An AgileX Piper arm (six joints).
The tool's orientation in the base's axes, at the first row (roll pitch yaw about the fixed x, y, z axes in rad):
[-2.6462 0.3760 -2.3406]
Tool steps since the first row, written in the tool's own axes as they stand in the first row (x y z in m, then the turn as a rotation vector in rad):
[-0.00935 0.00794 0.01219 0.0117 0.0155 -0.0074]
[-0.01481 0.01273 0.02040 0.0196 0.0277 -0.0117]
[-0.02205 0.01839 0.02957 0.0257 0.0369 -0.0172]
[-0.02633 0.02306 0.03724 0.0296 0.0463 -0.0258]
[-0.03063 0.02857 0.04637 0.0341 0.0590 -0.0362]
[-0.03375 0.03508 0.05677 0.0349 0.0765 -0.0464]
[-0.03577 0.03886 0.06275 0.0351 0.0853 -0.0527]
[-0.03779 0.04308 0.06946 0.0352 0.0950 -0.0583]
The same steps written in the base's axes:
[0.00890 0.01090 -0.01005 -0.0197 0.0044 -0.0051]
[0.01464 0.01726 -0.01688 -0.0334 0.0085 -0.0099]
[0.02163 0.02537 -0.02423 -0.0452 0.0118 -0.0117]
[0.02636 0.03091 -0.03100 -0.0574 0.0169 -0.0102]
[0.03151 0.03695 -0.03933 -0.0727 0.0243 -0.0090]
[0.03609 0.04280 -0.04957 -0.0879 0.0377 -0.0087]
[0.03886 0.04635 -0.05540 -0.0961 0.0447 -0.0075]
[0.04181 0.05015 -0.06201 -0.1043 0.0523 -0.0072]

